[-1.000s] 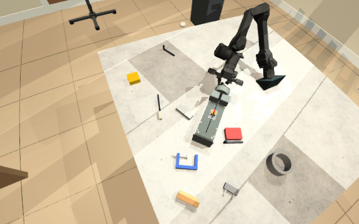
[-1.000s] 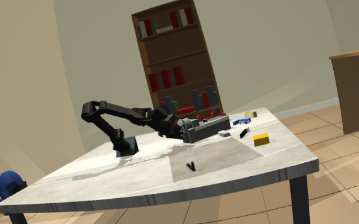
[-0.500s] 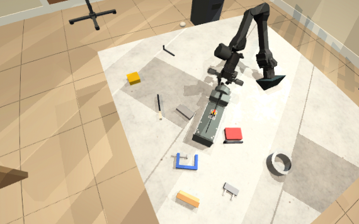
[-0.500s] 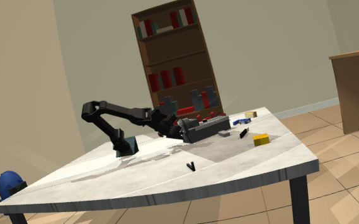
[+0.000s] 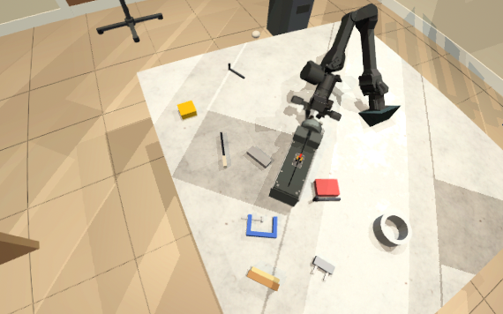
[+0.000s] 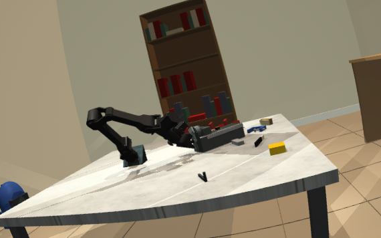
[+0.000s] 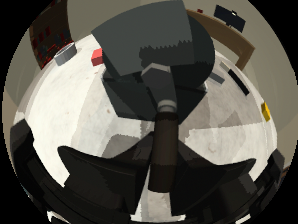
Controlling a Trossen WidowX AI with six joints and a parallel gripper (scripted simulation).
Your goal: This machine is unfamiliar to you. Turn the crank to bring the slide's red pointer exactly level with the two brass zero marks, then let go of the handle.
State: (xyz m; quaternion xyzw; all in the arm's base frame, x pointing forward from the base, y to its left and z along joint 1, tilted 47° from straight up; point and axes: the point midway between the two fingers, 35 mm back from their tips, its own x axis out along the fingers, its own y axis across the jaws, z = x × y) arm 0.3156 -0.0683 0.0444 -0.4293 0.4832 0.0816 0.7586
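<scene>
Right now the crank handle is 3 cm above my gripper tip, 2 cm behind it and 1 cm to the right of it. The rest, counted from my gripper tip: grey block 21 cm ahead, 2 cm below; red pointer 12 cm ahead, 10 cm to the left, 5 cm above; red block 22 cm to the left, 8 cm ahead, 2 cm below.
</scene>
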